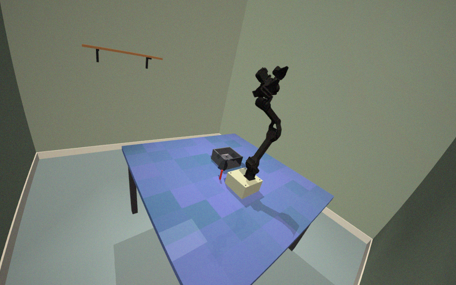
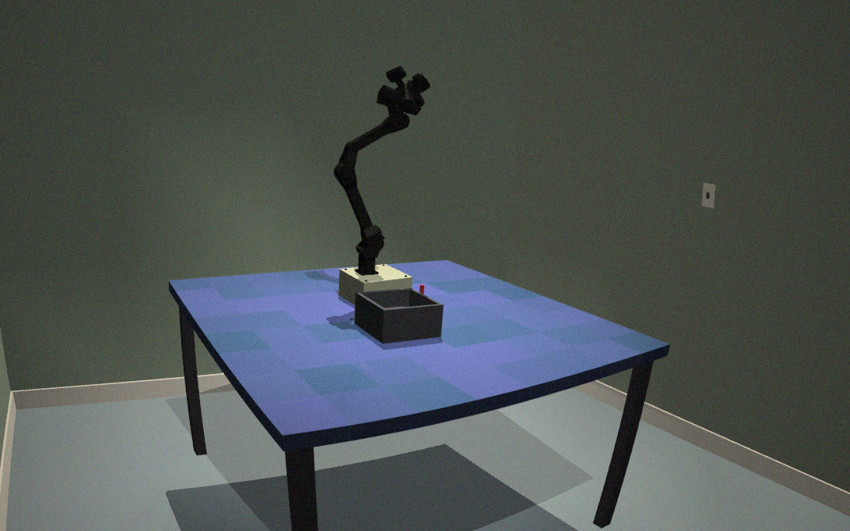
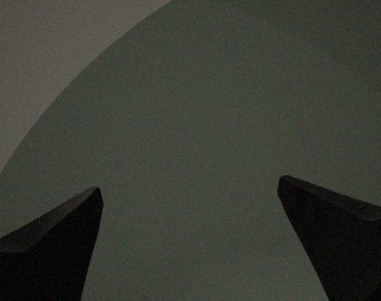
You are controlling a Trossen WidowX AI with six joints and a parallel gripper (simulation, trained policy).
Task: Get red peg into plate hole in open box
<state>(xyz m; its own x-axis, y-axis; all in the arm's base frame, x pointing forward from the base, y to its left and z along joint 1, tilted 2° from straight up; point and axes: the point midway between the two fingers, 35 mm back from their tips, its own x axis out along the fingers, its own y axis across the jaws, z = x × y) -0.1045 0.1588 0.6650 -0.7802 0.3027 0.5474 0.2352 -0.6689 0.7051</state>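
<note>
The red peg lies 75 cm below my gripper tip, 27 cm ahead of it and 2 cm to the right of it. The rest, counted from my gripper tip: dark box: 76 cm below, 45 cm ahead, 19 cm to the right; then grey plate: 74 cm below, 45 cm ahead, 19 cm to the right.
</note>
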